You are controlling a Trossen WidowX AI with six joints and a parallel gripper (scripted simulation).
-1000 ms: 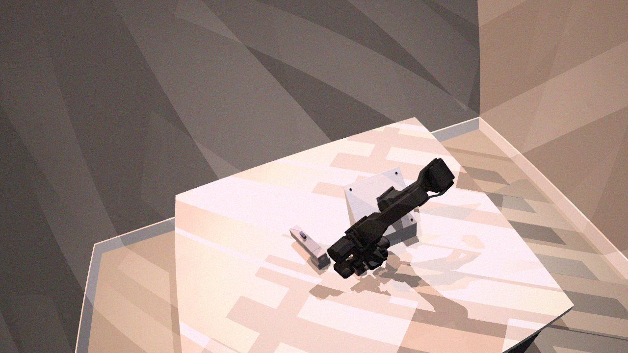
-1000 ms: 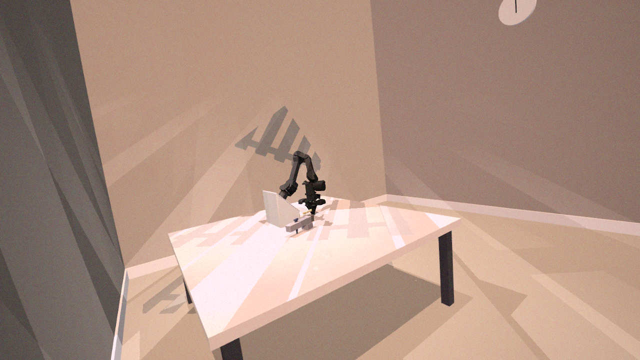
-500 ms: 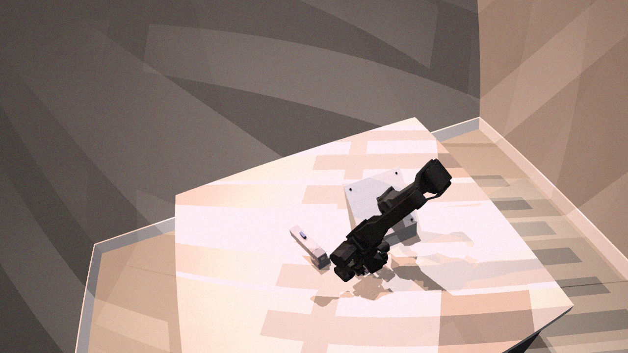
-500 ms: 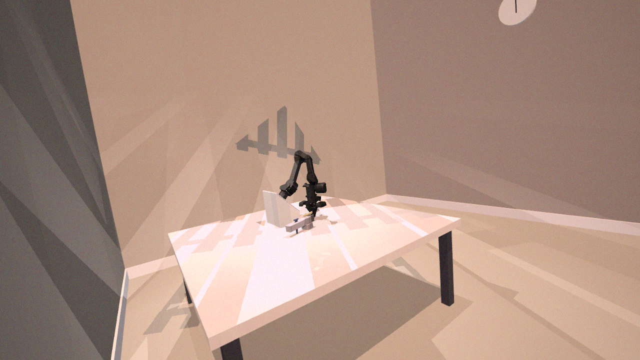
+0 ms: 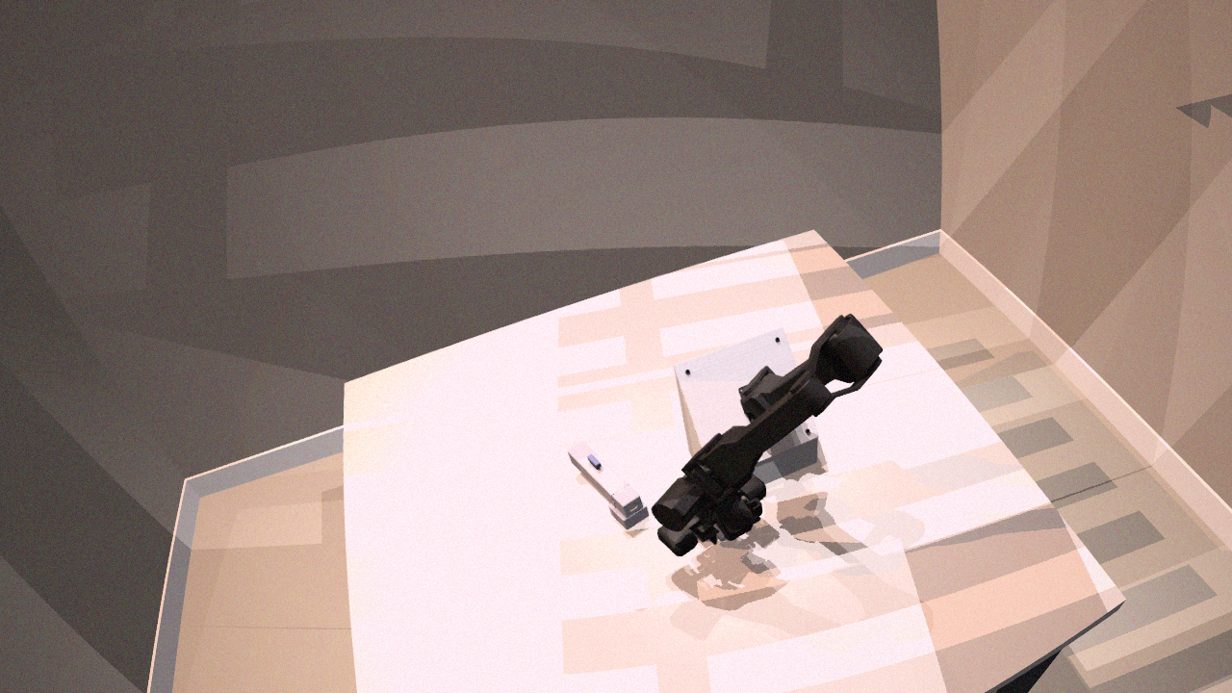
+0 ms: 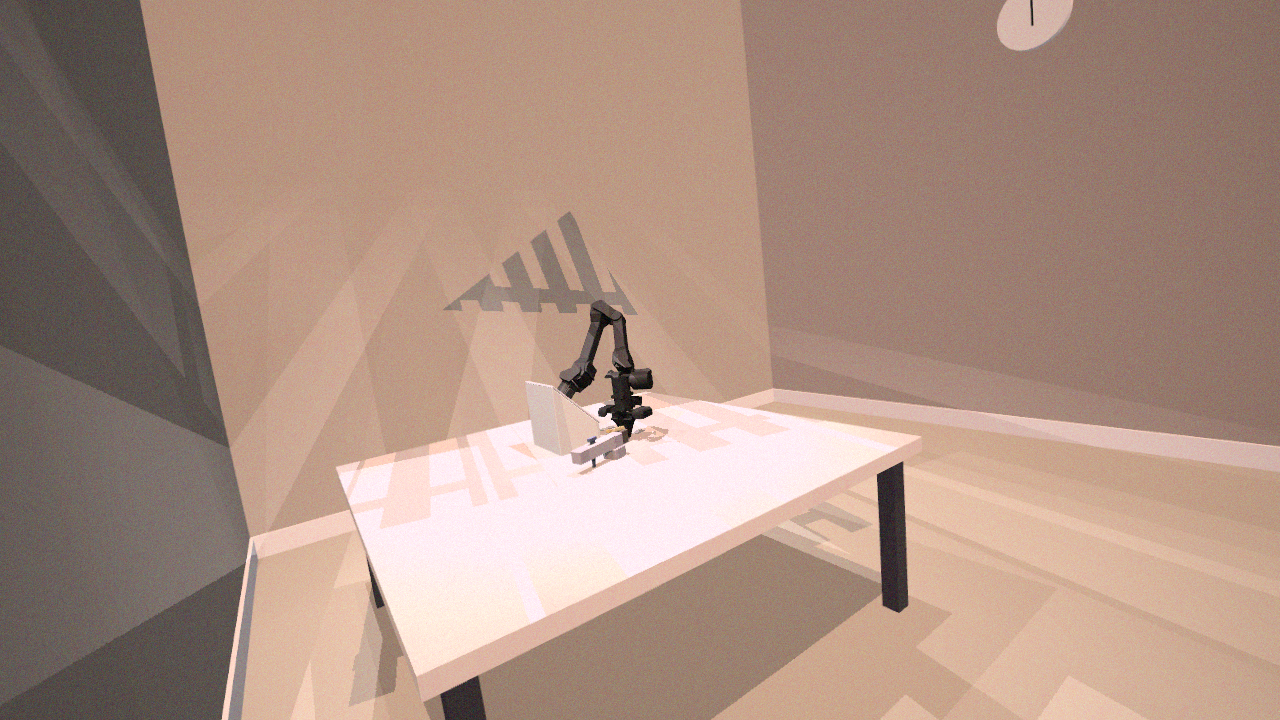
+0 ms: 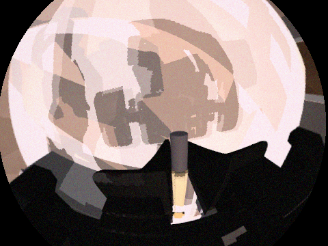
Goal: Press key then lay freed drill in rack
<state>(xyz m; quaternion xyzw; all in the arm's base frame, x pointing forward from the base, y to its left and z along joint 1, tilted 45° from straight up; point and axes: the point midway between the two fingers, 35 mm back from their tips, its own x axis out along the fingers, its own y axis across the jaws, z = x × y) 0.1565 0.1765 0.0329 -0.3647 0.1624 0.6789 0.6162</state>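
The drill is 40 mm to the right of my gripper tip, 40 mm above it and 10 mm ahead of it. Round my gripper tip: blue key 210 mm to the right, 140 mm ahead, 50 mm above; grey sleeve fixture 190 mm to the right, 130 mm ahead, 30 mm above.
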